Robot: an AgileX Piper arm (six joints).
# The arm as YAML. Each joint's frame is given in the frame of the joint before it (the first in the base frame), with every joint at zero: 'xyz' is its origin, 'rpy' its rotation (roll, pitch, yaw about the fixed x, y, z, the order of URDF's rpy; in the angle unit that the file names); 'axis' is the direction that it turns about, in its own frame. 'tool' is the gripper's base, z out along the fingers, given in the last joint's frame.
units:
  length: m
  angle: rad
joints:
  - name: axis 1
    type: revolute
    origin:
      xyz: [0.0, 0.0, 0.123]
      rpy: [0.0, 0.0, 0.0]
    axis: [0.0, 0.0, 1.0]
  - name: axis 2
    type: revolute
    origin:
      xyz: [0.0, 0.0, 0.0]
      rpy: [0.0, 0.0, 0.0]
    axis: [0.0, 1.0, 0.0]
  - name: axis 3
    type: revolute
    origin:
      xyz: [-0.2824, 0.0, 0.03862]
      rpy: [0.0, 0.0, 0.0]
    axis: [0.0, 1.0, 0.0]
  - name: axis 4
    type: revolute
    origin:
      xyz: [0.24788, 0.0, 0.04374]
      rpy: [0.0, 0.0, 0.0]
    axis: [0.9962, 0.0, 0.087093]
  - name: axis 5
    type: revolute
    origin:
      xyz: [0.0, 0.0, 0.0]
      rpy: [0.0, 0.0, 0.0]
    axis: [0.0, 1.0, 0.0]
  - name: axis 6
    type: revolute
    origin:
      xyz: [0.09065, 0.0, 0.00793]
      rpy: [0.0, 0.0, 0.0]
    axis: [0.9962, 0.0, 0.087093]
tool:
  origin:
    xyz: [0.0, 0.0, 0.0]
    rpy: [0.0, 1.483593, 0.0]
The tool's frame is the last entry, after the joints.
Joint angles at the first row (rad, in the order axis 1, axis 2, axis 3, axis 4, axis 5, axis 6):
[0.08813 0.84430 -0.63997 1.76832 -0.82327 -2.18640]
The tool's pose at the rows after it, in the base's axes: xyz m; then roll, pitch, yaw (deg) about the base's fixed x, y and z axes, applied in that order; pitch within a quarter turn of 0, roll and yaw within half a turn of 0:
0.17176 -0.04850 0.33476 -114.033 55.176 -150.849
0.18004 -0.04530 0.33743 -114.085 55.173 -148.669
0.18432 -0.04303 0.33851 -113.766 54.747 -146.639
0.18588 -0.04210 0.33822 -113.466 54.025 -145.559
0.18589 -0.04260 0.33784 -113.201 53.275 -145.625
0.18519 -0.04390 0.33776 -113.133 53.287 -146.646
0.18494 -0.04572 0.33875 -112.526 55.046 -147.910
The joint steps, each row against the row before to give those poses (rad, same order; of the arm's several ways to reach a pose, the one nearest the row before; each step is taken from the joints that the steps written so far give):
[0.00013 0.05151 -0.03474 0.00060 0.03211 0.00620]
[0.00007 0.02501 -0.02156 -0.00024 0.03831 -0.00636]
[0.00009 0.01101 -0.00907 -0.00061 0.02842 -0.01329]
[0.00007 0.00409 -0.00118 -0.00028 0.01159 -0.01384]
[0.00011 0.00197 0.00001 -0.00028 -0.00765 -0.01023]
[0.00005 0.00125 0.00000 -0.00380 -0.01801 0.00805]
[-0.00001 0.00355 -0.00001 -0.02793 -0.02258 0.05611]

